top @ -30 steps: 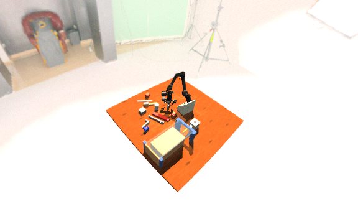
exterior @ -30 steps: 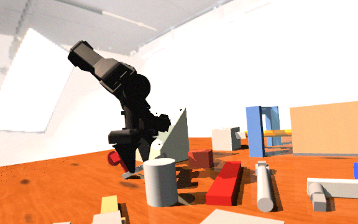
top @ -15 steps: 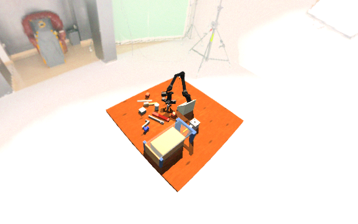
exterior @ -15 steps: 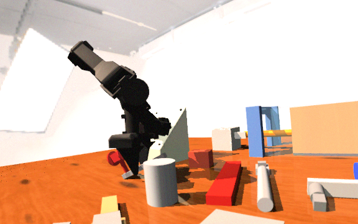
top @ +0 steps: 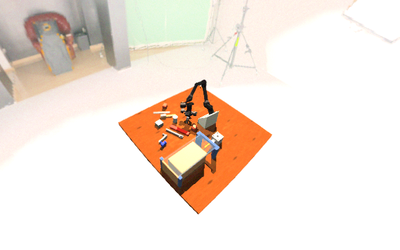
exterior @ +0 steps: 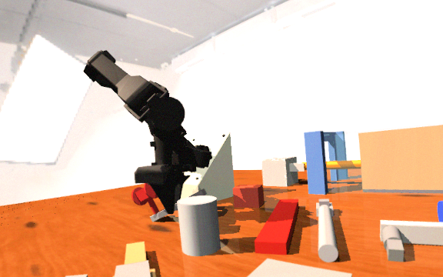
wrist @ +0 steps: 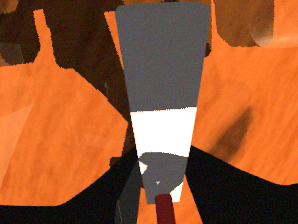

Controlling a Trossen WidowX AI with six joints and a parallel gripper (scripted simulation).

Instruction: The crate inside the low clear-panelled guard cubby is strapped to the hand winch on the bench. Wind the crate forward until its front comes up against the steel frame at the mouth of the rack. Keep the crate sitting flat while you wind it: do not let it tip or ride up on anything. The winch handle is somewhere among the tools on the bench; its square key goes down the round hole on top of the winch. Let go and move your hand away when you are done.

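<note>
Right now my gripper tip is 4 cm past the red knob, 3 cm to the left of it and 3 cm below it. From my gripper tip the other things lie so: winch: 1 cm ahead, 44 cm to the left, 2 cm above; then red bar: 20 cm ahead, 7 cm to the left, 1 cm below; then tan brush: 16 cm ahead, 18 cm to the right.
</note>
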